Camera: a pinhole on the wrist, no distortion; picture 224 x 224 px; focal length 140.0 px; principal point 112.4 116.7 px. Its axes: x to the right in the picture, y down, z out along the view. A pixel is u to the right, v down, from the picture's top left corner.
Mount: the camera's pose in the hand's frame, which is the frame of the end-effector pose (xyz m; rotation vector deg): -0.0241 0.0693 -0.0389 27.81 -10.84 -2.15
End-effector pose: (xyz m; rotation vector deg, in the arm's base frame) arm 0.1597 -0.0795 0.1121 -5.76 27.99 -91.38
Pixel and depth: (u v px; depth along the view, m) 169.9 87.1 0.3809
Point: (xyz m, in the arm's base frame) 0.0770 -0.2039 0.4217
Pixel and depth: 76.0 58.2 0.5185
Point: -0.0401 0.0968 0.5564
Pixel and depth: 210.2 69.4 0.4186
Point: -0.0019 -0.3332 0.4479
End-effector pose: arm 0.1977 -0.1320 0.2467 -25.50 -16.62 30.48
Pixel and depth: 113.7 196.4 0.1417
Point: 0.0785 -0.0611 0.3086
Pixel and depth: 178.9 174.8 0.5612
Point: 0.0793 0.1341 0.7897
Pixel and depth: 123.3 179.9 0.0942
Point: 0.1181 -0.0815 0.2666
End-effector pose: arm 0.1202 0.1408 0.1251 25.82 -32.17 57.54
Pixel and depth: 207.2 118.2 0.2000
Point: 0.1412 0.0784 0.2892
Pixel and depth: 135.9 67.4 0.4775
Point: 0.3028 -0.2085 0.3137
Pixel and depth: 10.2 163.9 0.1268
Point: -0.0048 0.0311 0.1010
